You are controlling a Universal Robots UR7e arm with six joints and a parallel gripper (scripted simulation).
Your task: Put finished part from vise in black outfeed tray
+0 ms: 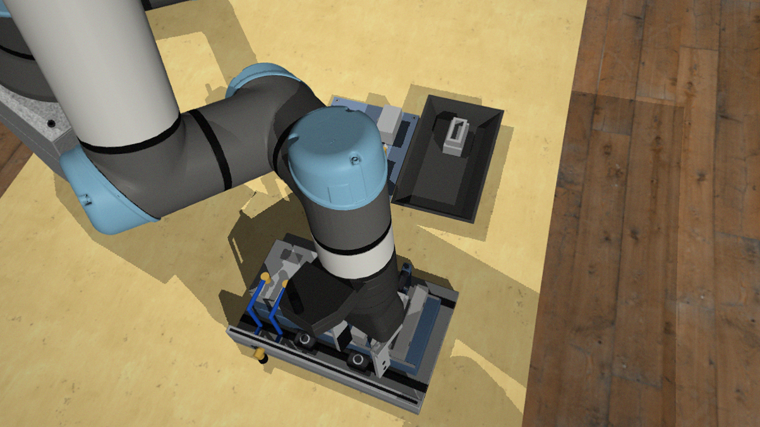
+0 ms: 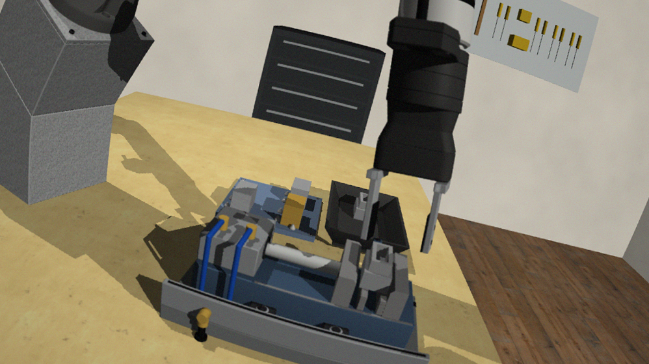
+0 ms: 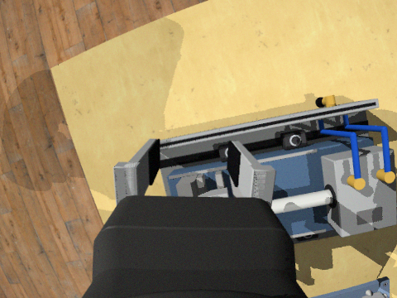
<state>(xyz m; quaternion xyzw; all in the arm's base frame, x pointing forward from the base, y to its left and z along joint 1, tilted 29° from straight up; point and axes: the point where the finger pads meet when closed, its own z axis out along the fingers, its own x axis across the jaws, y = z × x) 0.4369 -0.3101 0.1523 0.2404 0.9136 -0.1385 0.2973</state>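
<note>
Now: hand 110 mm to the right of the white rod, 110 mm above it and 60 mm past it. Also, from my hand: blue fixture plate (420 mm to the left, 180 mm below, 50 mm behind); yellow block (370 mm to the left, 160 mm below, 20 mm behind); vise (140 mm below, 100 mm to the left, 40 mm behind).
</note>
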